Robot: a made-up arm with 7 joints.
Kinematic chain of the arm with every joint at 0, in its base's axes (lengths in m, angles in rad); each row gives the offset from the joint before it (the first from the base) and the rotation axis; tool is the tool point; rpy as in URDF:
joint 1: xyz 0 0.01 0.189 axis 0.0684 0.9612 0.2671
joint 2: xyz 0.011 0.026 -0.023 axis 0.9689 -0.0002 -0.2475
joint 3: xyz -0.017 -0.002 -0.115 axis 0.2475 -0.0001 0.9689
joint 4: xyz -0.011 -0.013 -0.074 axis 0.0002 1 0
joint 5: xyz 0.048 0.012 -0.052 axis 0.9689 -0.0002 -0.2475
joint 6: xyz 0.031 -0.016 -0.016 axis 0.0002 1 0
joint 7: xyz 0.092 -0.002 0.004 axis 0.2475 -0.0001 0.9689
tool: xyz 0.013 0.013 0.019 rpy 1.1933 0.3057 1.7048
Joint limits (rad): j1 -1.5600..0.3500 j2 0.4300..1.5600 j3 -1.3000..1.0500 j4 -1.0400..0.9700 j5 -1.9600..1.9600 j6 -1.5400..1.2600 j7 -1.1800..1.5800
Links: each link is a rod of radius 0.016 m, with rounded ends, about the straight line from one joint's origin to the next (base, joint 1, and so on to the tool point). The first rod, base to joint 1, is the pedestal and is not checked.
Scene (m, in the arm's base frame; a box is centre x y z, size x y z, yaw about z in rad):
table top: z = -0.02
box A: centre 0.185 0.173 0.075 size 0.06 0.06 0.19 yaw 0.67
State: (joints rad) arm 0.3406 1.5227 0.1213 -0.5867 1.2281 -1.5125 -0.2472
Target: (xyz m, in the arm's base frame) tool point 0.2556 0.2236 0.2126
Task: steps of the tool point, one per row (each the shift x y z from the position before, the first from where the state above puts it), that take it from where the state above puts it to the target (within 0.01 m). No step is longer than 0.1 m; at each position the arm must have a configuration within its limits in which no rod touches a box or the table.
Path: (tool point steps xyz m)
1: 0.0739 0.0229 -0.0020
2: 0.0665 0.0299 0.0363
3: 0.0370 0.0343 0.0608
4: 0.0006 0.0359 0.0602
5: 0.0313 -0.0318 0.0060
6: 0.0260 -0.0376 0.0031
7: 0.0184 -0.0414 0.0000

